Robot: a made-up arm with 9 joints. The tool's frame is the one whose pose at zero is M. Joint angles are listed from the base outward.
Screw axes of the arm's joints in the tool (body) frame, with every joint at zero. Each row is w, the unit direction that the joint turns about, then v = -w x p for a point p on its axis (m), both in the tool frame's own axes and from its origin. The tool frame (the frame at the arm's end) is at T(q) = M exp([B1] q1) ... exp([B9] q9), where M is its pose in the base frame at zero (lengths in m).
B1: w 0 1 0 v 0.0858 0 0.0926
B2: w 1 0 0 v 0 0.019 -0.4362
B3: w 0 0 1 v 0.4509 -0.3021 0
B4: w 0 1 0 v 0.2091 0 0.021
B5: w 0 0 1 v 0.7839 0.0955 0
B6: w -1 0 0 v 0 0.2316 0.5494
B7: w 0 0 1 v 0.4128 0.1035 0
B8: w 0 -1 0 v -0.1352 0 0.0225
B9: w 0 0 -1 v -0.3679 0.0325 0
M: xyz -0.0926 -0.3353 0.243 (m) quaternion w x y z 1 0 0 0
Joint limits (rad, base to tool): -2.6..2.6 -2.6..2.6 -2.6..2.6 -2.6..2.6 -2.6..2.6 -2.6..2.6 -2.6..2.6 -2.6..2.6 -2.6..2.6
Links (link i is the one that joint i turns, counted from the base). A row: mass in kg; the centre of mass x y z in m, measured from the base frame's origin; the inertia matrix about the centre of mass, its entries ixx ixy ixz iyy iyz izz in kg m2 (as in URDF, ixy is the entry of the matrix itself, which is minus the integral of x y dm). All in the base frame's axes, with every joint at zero. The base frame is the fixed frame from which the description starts. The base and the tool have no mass.
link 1: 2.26; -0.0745 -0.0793 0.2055; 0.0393 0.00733 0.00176 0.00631 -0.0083 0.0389
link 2: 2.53; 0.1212 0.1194 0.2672; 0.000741 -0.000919 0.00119 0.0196 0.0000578 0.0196
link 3: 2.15; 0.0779 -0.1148 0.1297; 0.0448 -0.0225 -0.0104 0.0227 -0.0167 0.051
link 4: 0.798; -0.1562 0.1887 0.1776; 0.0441 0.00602 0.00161 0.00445 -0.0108 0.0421
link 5: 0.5; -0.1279 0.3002 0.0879; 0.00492 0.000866 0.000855 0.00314 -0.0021 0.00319
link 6: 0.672; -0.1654 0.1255 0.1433; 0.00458 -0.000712 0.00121 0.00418 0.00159 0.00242
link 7: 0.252; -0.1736 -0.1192 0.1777; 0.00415 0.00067 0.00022 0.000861 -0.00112 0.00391
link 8: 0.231; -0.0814 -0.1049 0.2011; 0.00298 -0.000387 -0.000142 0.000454 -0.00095 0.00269
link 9: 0.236; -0.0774 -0.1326 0.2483; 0.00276 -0.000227 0 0.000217 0 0.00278
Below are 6 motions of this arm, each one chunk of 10 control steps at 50 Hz.
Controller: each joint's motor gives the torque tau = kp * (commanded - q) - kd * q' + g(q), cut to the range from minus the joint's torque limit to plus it. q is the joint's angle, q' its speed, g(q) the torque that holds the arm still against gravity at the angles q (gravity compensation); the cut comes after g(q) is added. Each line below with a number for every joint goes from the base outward.
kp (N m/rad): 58 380 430 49 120 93 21 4.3 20
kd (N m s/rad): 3.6 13 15 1.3 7.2 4 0.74 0.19 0.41
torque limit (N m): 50 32 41 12 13 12 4.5 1.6 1.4
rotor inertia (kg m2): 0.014 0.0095 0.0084 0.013 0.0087 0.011 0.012 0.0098 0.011
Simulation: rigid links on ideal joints. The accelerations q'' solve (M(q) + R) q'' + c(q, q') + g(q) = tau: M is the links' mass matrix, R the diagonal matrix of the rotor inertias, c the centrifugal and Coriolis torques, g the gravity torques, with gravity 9.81 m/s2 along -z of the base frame. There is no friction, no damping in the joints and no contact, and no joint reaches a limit. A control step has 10 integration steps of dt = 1/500 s. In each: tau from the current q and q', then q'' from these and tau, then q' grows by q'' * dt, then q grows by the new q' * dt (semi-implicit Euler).
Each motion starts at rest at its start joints. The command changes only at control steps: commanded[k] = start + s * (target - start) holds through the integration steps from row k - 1 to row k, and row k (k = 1, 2, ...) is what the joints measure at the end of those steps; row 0 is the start. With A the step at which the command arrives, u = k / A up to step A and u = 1 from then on. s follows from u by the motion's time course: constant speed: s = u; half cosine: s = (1 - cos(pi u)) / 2; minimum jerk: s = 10 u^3 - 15 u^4 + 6 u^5; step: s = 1 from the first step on.
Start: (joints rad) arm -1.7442 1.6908 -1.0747 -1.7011 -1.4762 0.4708 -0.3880 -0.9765 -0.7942
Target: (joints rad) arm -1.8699 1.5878 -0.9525 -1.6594 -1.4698 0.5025 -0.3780 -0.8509 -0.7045
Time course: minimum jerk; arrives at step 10
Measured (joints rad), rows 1 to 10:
1: -1.7441 1.6907 -1.0745 -1.7010 -1.4763 0.4709 -0.3880 -0.9765 -0.7941
2: -1.7431 1.6900 -1.0730 -1.6999 -1.4768 0.4714 -0.3880 -0.9765 -0.7931
3: -1.7403 1.6874 -1.0685 -1.6963 -1.4781 0.4732 -0.3885 -0.9762 -0.7897
4: -1.7350 1.6818 -1.0597 -1.6890 -1.4805 0.4769 -0.3902 -0.9747 -0.7819
5: -1.7277 1.6724 -1.0464 -1.6781 -1.4837 0.4825 -0.3942 -0.9704 -0.7682
6: -1.7200 1.6596 -1.0297 -1.6650 -1.4874 0.4896 -0.4012 -0.9609 -0.7489
7: -1.7141 1.6444 -1.0116 -1.6528 -1.4908 0.4971 -0.4109 -0.9440 -0.7260
8: -1.7123 1.6286 -0.9945 -1.6445 -1.4931 0.5037 -0.4220 -0.9188 -0.7032
9: -1.7167 1.6141 -0.9803 -1.6425 -1.4938 0.5082 -0.4321 -0.8862 -0.6848
10: -1.7276 1.6021 -0.9702 -1.6473 -1.4928 0.5098 -0.4383 -0.8496 -0.6741

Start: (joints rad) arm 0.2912 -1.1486 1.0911 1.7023 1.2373 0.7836 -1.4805 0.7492 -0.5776
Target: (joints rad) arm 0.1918 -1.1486 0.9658 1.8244 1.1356 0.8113 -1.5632 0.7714 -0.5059
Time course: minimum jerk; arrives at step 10
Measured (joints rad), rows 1 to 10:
1: 0.2914 -1.1487 1.0908 1.7025 1.2371 0.7837 -1.4805 0.7492 -0.5775
2: 0.2924 -1.1491 1.0887 1.7043 1.2355 0.7844 -1.4806 0.7495 -0.5766
3: 0.2949 -1.1497 1.0829 1.7097 1.2312 0.7862 -1.4818 0.7501 -0.5738
4: 0.2986 -1.1503 1.0723 1.7207 1.2235 0.7893 -1.4853 0.7512 -0.5679
5: 0.3027 -1.1502 1.0570 1.7380 1.2124 0.7933 -1.4926 0.7525 -0.5582
6: 0.3055 -1.1492 1.0382 1.7604 1.1991 0.7975 -1.5038 0.7539 -0.5452
7: 0.3053 -1.1476 1.0183 1.7852 1.1854 0.8013 -1.5180 0.7549 -0.5305
8: 0.3004 -1.1456 1.0001 1.8089 1.1730 0.8043 -1.5331 0.7555 -0.5166
9: 0.2903 -1.1439 0.9857 1.8275 1.1634 0.8061 -1.5466 0.7557 -0.5061
10: 0.2755 -1.1431 0.9761 1.8388 1.1567 0.8069 -1.5564 0.7557 -0.5005

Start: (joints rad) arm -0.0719 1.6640 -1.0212 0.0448 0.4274 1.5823 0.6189 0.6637 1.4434
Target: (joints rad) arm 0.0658 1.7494 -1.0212 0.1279 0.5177 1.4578 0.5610 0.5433 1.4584
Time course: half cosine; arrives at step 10
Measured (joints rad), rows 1 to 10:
1: -0.0719 1.6643 -1.0211 0.0448 0.4280 1.5819 0.6189 0.6631 1.4437
2: -0.0716 1.6655 -1.0206 0.0449 0.4303 1.5800 0.6185 0.6603 1.4451
3: -0.0711 1.6687 -1.0198 0.0458 0.4348 1.5756 0.6171 0.6539 1.4480
4: -0.0701 1.6746 -1.0185 0.0482 0.4417 1.5678 0.6134 0.6430 1.4523
5: -0.0686 1.6835 -1.0171 0.0530 0.4505 1.5563 0.6067 0.6278 1.4574
6: -0.0662 1.6952 -1.0158 0.0605 0.4606 1.5414 0.5966 0.6096 1.4620
7: -0.0628 1.7089 -1.0147 0.0704 0.4711 1.5240 0.5838 0.5904 1.4652
8: -0.0579 1.7234 -1.0141 0.0821 0.4810 1.5055 0.5696 0.5729 1.4661
9: -0.0514 1.7370 -1.0140 0.0945 0.4896 1.4876 0.5558 0.5595 1.4645
10: -0.0429 1.7481 -1.0144 0.1064 0.4960 1.4722 0.5445 0.5522 1.4607

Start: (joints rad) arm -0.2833 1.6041 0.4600 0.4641 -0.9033 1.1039 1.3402 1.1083 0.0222
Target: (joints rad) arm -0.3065 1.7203 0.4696 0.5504 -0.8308 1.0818 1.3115 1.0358 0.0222
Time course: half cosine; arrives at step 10
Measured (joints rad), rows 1 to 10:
1: -0.2832 1.6047 0.4601 0.4642 -0.9030 1.1038 1.3399 1.1081 0.0223
2: -0.2829 1.6074 0.4604 0.4646 -0.9018 1.1033 1.3388 1.1074 0.0226
3: -0.2825 1.6138 0.4611 0.4663 -0.8990 1.1021 1.3364 1.1057 0.0233
4: -0.2822 1.6244 0.4621 0.4701 -0.8945 1.1000 1.3326 1.1028 0.0245
5: -0.2824 1.6390 0.4633 0.4769 -0.8882 1.0971 1.3278 1.0990 0.0261
6: -0.2836 1.6562 0.4645 0.4871 -0.8804 1.0936 1.3223 1.0943 0.0275
7: -0.2858 1.6744 0.4657 0.5006 -0.8717 1.0899 1.3170 1.0889 0.0286
8: -0.2891 1.6916 0.4668 0.5166 -0.8628 1.0863 1.3124 1.0829 0.0289
9: -0.2933 1.7060 0.4677 0.5338 -0.8542 1.0834 1.3090 1.0762 0.0281
10: -0.2982 1.7162 0.4684 0.5504 -0.8467 1.0815 1.3073 1.0688 0.0261

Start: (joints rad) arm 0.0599 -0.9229 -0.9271 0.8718 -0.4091 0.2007 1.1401 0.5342 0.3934
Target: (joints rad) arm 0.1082 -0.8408 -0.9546 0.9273 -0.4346 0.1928 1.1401 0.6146 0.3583
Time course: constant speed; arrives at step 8
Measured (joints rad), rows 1 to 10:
1: 0.0612 -0.9205 -0.9276 0.8727 -0.4087 0.2002 1.1398 0.5350 0.3927
2: 0.0645 -0.9146 -0.9291 0.8758 -0.4088 0.1990 1.1397 0.5375 0.3900
3: 0.0694 -0.9061 -0.9315 0.8812 -0.4100 0.1977 1.1401 0.5425 0.3852
4: 0.0752 -0.8960 -0.9347 0.8883 -0.4123 0.1967 1.1408 0.5496 0.3791
5: 0.0811 -0.8853 -0.9384 0.8964 -0.4153 0.1960 1.1417 0.5583 0.3727
6: 0.0869 -0.8743 -0.9423 0.9049 -0.4188 0.1955 1.1424 0.5681 0.3670
7: 0.0922 -0.8635 -0.9462 0.9134 -0.4224 0.1950 1.1429 0.5784 0.3621
8: 0.0973 -0.8529 -0.9501 0.9216 -0.4259 0.1945 1.1432 0.5891 0.3579
9: 0.1007 -0.8449 -0.9534 0.9286 -0.4297 0.1943 1.1434 0.5992 0.3550
10: 0.1020 -0.8406 -0.9556 0.9331 -0.4330 0.1947 1.1430 0.6076 0.3542

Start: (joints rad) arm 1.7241 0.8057 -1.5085 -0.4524 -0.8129 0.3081 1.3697 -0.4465 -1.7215
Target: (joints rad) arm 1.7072 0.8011 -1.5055 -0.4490 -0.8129 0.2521 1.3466 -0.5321 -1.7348
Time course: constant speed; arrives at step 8
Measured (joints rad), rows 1 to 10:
1: 1.7242 0.8056 -1.5086 -0.4517 -0.8128 0.3061 1.3697 -0.4477 -1.7218
2: 1.7243 0.8053 -1.5087 -0.4505 -0.8127 0.3022 1.3693 -0.4506 -1.7231
3: 1.7244 0.8050 -1.5088 -0.4492 -0.8126 0.2970 1.3684 -0.4550 -1.7252
4: 1.7244 0.8046 -1.5087 -0.4480 -0.8126 0.2911 1.3668 -0.4610 -1.7277
5: 1.7240 0.8042 -1.5086 -0.4471 -0.8125 0.2847 1.3647 -0.4685 -1.7303
6: 1.7234 0.8037 -1.5084 -0.4466 -0.8125 0.2781 1.3621 -0.4774 -1.7325
7: 1.7225 0.8031 -1.5081 -0.4463 -0.8126 0.2712 1.3592 -0.4877 -1.7342
8: 1.7212 0.8024 -1.5077 -0.4464 -0.8126 0.2643 1.3558 -0.4991 -1.7356
9: 1.7195 0.8018 -1.5072 -0.4474 -0.8128 0.2593 1.3522 -0.5102 -1.7364
10: 1.7174 0.8013 -1.5066 -0.4490 -0.8129 0.2562 1.3488 -0.5205 -1.7364

